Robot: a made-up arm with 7 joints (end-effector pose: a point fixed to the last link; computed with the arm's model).
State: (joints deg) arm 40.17 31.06 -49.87 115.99 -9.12 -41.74 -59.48
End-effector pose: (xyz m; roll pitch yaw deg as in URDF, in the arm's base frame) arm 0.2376 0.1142 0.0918 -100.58 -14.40 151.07
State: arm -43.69 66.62 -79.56 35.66 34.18 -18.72 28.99
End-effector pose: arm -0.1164 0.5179 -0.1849 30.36 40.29 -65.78
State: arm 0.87 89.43 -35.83 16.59 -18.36 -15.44 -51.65
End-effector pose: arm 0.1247 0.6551 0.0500 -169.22 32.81 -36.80
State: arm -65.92 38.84 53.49 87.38 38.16 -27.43 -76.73
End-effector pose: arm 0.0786 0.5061 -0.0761 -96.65 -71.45 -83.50
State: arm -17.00 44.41 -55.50 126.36 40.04 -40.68 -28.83
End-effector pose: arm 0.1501 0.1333 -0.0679 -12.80 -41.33 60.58
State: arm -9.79 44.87 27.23 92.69 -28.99 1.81 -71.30
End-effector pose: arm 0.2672 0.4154 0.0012 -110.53 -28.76 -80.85
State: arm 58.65 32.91 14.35 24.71 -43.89 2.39 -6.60
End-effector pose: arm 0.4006 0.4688 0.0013 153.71 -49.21 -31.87
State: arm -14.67 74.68 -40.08 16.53 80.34 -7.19 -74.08
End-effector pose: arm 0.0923 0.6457 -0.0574 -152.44 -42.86 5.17
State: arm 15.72 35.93 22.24 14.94 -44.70 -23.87 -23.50
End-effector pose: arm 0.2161 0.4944 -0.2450 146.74 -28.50 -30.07
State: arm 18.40 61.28 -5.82 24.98 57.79 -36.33 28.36
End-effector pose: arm 0.2270 0.5969 -0.0471 165.01 -83.09 -67.13
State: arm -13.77 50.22 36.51 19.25 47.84 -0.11 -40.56
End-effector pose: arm 0.0548 0.6050 -0.1647 111.48 -55.47 84.34
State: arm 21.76 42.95 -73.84 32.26 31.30 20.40 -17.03
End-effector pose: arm 0.2476 0.4074 -0.2517 122.08 7.74 -22.71
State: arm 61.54 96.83 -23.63 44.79 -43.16 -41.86 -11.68
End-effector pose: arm 0.1322 0.5885 0.2359 -168.21 17.90 -58.96
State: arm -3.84 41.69 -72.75 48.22 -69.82 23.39 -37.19
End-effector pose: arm 0.0816 0.3373 -0.3212 129.53 29.56 -126.61
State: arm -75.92 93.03 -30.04 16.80 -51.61 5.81 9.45
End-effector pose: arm 0.0497 0.6614 -0.0031 -17.03 30.51 168.44
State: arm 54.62 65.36 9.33 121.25 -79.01 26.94 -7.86
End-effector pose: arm 0.1549 0.2841 0.2835 -86.69 -10.31 -54.39
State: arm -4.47 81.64 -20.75 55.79 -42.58 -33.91 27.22
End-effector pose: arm 0.2345 0.5327 -0.0630 89.52 29.75 -99.77
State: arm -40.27 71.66 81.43 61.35 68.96 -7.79 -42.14
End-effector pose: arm 0.1352 0.5854 0.1472 -24.50 -50.93 -172.24
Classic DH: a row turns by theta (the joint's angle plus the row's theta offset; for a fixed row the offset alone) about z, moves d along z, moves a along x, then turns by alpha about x. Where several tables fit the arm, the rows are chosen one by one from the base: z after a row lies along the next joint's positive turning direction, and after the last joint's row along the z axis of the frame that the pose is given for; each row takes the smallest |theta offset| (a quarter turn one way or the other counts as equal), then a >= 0, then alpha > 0; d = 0 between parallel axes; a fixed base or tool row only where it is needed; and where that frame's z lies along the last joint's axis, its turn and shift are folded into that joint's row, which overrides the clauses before.
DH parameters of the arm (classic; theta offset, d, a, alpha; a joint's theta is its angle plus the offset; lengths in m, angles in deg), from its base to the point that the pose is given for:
base (fixed): 0 0.073 0.023 90
joint 1: 90 -0.193 0.002 90
joint 2: -90 0.037 0.021 -90
joint 3: 90 -0.21 0.021 -90
joint 4: 0 -0.011 0.002 90
joint 5: 0 -0.257 -0.025 90
joint 6: -90 -0.007 0.002 -90
joint 7: 14.94 0.0031 0.0126 -100.56
tool (fixed): 80.19 0.0008 0 0

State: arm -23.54 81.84 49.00 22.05 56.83 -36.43 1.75
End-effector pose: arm 0.1198 0.6563 0.0914 -109.72 -64.09 -108.25
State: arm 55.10 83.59 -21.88 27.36 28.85 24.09 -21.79
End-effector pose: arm 0.1557 0.6311 0.1632 140.82 -64.71 29.19
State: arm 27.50 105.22 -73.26 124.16 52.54 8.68 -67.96
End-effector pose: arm 0.1929 0.2857 0.0083 150.92 -39.18 -37.55
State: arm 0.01 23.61 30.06 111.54 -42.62 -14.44 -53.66
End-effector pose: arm 0.2566 0.3485 0.0389 -102.61 -23.35 -104.13
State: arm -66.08 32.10 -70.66 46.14 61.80 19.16 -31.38
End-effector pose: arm -0.2968 0.2806 -0.1999 87.19 76.75 -12.02
